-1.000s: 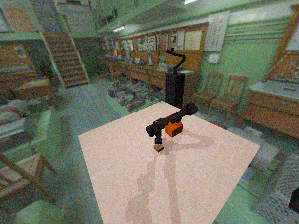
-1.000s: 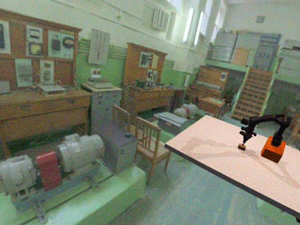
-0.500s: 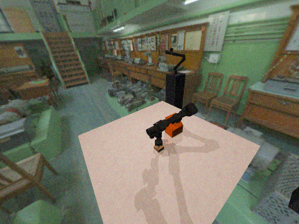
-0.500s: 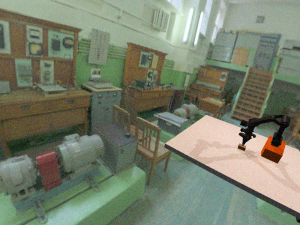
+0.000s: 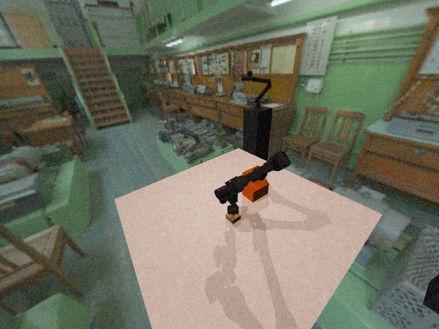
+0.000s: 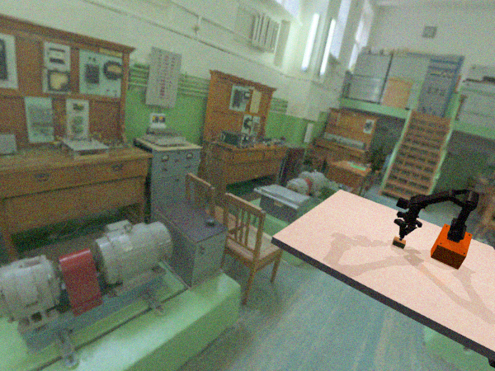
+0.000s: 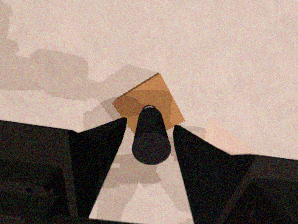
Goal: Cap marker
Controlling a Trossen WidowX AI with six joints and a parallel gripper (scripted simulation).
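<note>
Right now the dark marker cap is 10 mm above my gripper tip.
</note>
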